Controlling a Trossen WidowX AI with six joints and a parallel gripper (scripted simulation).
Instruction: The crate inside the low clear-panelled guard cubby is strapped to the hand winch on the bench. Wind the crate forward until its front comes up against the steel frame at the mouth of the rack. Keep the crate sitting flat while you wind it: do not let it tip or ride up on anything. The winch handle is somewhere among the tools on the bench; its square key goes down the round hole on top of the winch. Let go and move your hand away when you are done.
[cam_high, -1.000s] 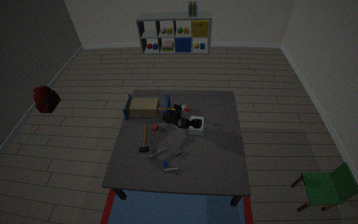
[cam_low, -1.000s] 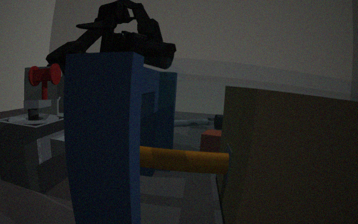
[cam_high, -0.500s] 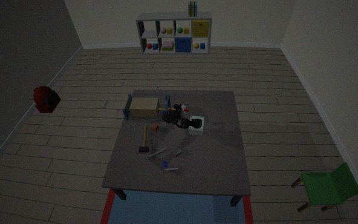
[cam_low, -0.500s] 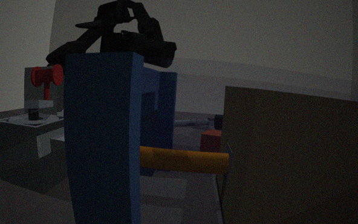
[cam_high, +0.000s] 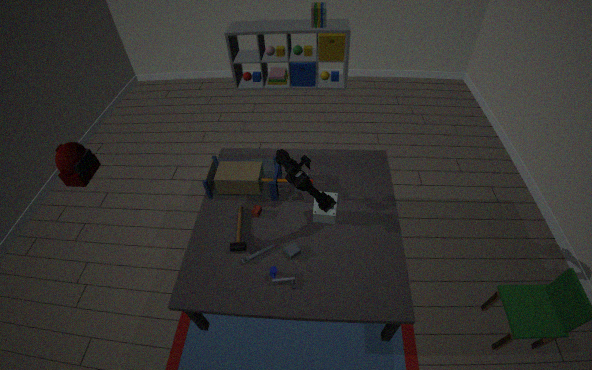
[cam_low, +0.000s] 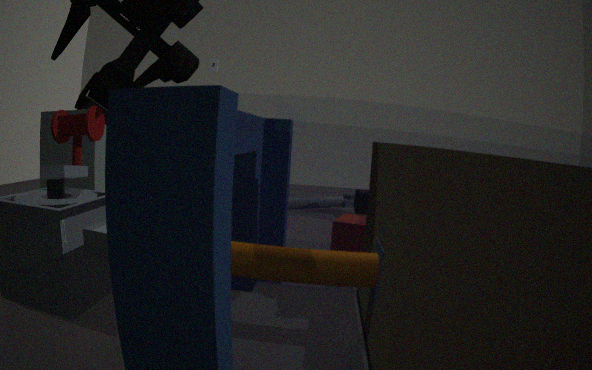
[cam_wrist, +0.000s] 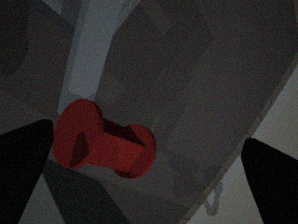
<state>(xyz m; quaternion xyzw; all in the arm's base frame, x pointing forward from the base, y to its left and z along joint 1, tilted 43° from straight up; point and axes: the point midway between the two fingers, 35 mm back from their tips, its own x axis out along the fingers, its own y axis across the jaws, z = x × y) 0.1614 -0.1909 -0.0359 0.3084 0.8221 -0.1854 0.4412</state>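
Now: gripper tip 80 mm above the grey winch handle and 10 mm to the left of it. The rest, counted from my gripper tip: red knob 60 mm below, 20 mm to the left, 20 mm behind; grey winch 160 mm below, 80 mm to the right, 20 mm ahead; blue steel frame 190 mm ahead, 90 mm below, 70 mm to the right.
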